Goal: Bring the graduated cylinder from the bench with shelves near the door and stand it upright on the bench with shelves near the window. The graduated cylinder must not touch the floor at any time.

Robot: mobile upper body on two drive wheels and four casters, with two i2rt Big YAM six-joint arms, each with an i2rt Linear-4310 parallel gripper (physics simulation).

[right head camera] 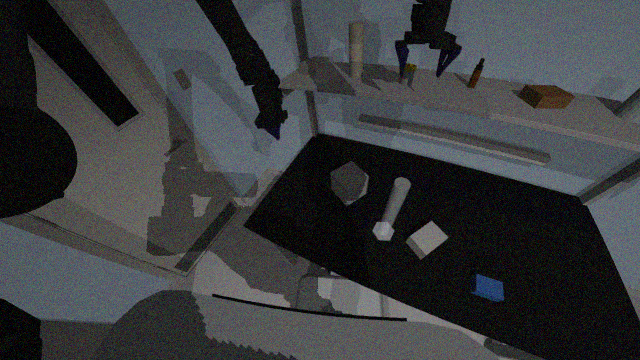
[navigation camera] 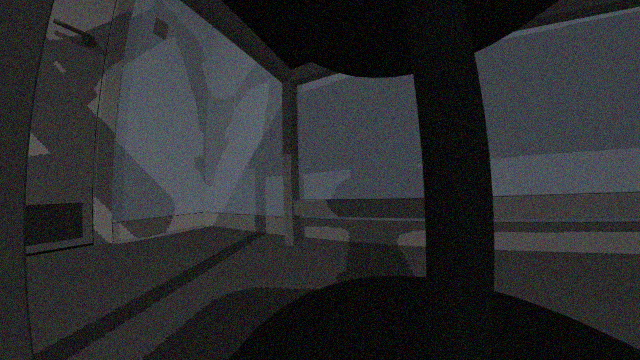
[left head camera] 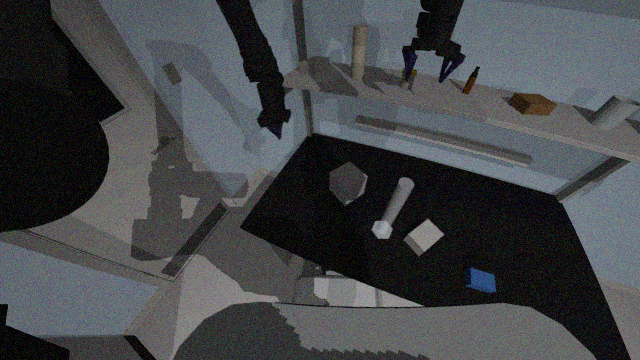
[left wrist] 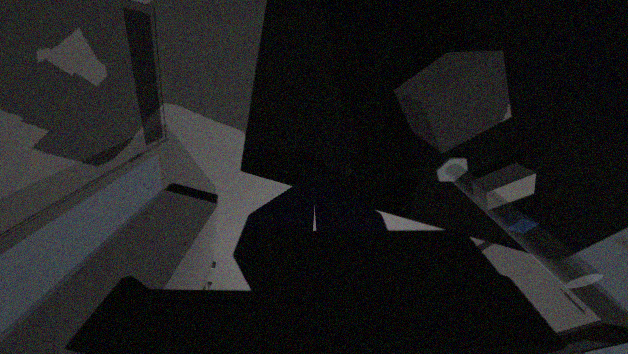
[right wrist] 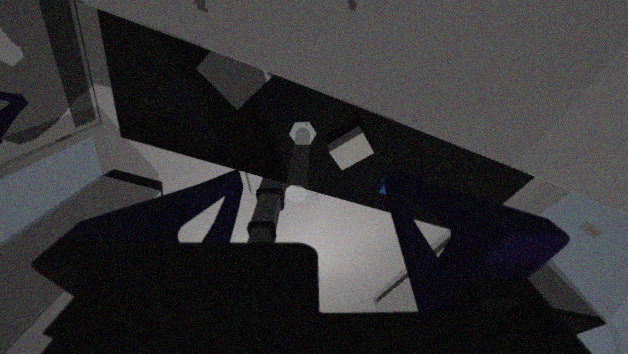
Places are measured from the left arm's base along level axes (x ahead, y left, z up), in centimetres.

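Pixels of known places: left gripper, fingertip midpoint: (right head camera: 278, 139) (left head camera: 280, 138) (left wrist: 314, 176) (right wrist: 23, 98); right gripper, fingertip midpoint: (right head camera: 419, 76) (left head camera: 423, 81) (right wrist: 313, 177).
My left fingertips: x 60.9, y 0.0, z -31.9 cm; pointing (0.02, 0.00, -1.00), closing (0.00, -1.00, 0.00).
For each thing: its top centre in the pictures, then the offset to it from my left fingertips. "spot": a spot on its surface instead. Level surfaces: height alone.
- graduated cylinder, middle of its top: (right wrist: 296, 193) (left wrist: 583, 281) (right head camera: 402, 183) (left head camera: 406, 183) dx -19.9, dy -41.0, dz -0.8 cm
- black bench top, its level: dz -32.9 cm
- grey block, middle of its top: (left wrist: 468, 109) (right wrist: 233, 73) (right head camera: 349, 174) (left head camera: 348, 174) dx +0.3, dy -26.5, dz -19.9 cm
- white box, middle of its top: (right wrist: 351, 152) (left wrist: 510, 193) (right head camera: 429, 236) (left head camera: 426, 234) dx -24.5, dy -57.1, dz -27.1 cm
- blue box, middle of its top: (right wrist: 393, 189) (right head camera: 489, 286) (left head camera: 483, 279) (left wrist: 523, 226) dx -41.6, dy -75.0, dz -28.9 cm
- shelf, its level: dz +12.8 cm
- beige cylinder, surface spot: (left head camera: 359, 52) spot: dx +21.0, dy -28.9, dz +22.6 cm
- brown bottle, surface spot: (left head camera: 471, 81) spot: dx +11.5, dy -68.2, dz +17.4 cm
- orange-brown box, surface spot: (left head camera: 534, 104) spot: dx -1.2, dy -84.0, dz +16.5 cm
The graduated cylinder (left head camera: 397, 200) (right head camera: 395, 200), a pale tube on a hexagonal base, stands upright on the black bench top (left head camera: 525, 225) (right head camera: 540, 240) below a shelf. It also shows in the left wrist view (left wrist: 480, 197) and the right wrist view (right wrist: 299, 162). My left gripper (left head camera: 279, 136) (right head camera: 277, 137) (left wrist: 314, 176) is shut and empty, in the air beyond the bench's left corner, apart from the cylinder. My right gripper (left head camera: 425, 79) (right head camera: 420, 77) (right wrist: 313, 177) is open and empty, appearing in front of the shelf, apart from the cylinder. The window does not show.
A grey block (left head camera: 347, 182), a white box (left head camera: 425, 236) and a blue box (left head camera: 481, 280) are on the bench around the cylinder. The shelf (left head camera: 440, 97) holds a beige cylinder (left head camera: 359, 52), a brown bottle (left head camera: 471, 81) and an orange-brown box (left head camera: 534, 104). A door (navigation camera: 62, 170) shows at left.
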